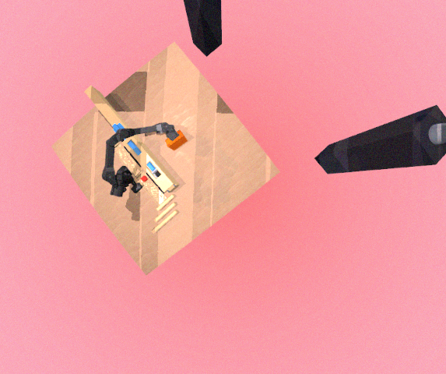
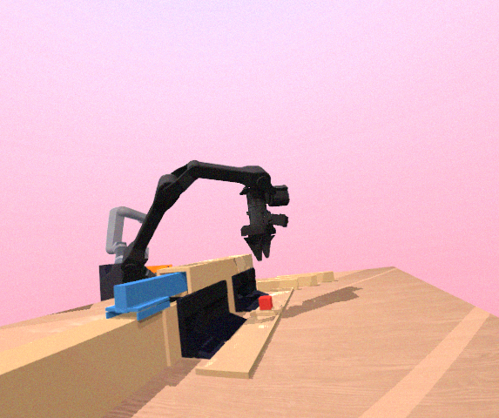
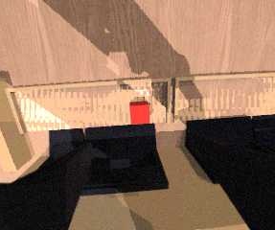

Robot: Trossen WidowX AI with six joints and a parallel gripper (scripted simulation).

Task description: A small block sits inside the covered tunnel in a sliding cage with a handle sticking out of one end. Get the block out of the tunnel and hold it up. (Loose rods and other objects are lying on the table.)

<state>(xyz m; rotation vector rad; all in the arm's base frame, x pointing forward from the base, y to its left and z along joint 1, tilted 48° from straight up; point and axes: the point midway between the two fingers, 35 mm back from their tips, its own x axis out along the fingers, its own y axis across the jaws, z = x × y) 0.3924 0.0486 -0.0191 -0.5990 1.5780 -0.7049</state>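
Right now my gripper tip is 10 mm past the red block and 120 mm above it. The rest, counted from my gripper tip: tan covered tunnel 110 mm behind, 270 mm to the right, 70 mm below.
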